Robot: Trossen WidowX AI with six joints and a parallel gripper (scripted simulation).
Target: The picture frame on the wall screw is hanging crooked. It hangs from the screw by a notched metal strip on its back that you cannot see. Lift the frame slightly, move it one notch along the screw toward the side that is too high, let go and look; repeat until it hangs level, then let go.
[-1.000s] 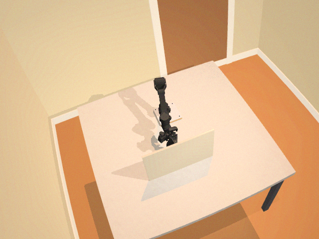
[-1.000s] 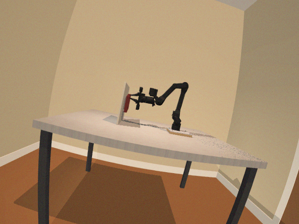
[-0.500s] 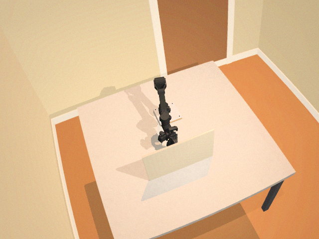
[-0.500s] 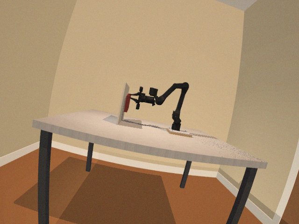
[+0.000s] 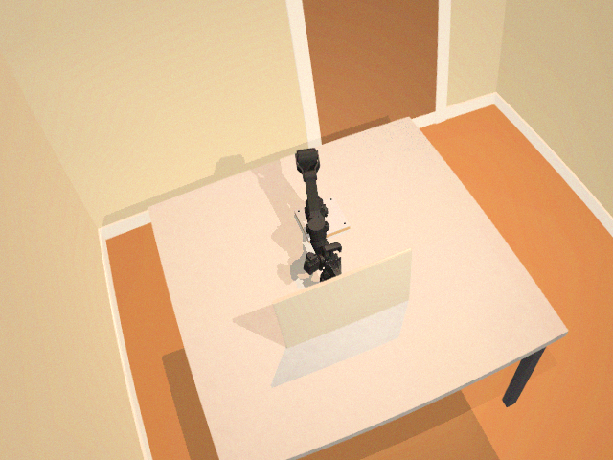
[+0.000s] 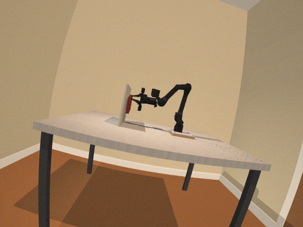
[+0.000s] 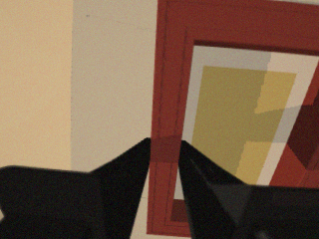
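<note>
Now: the red picture frame 5 cm below my gripper tip, 1 cm to the right of it and 1 cm ahead of it. From my gripper tip the other things lie so: wall panel (7 cm below, 2 cm ahead, 1 cm to the left).
</note>
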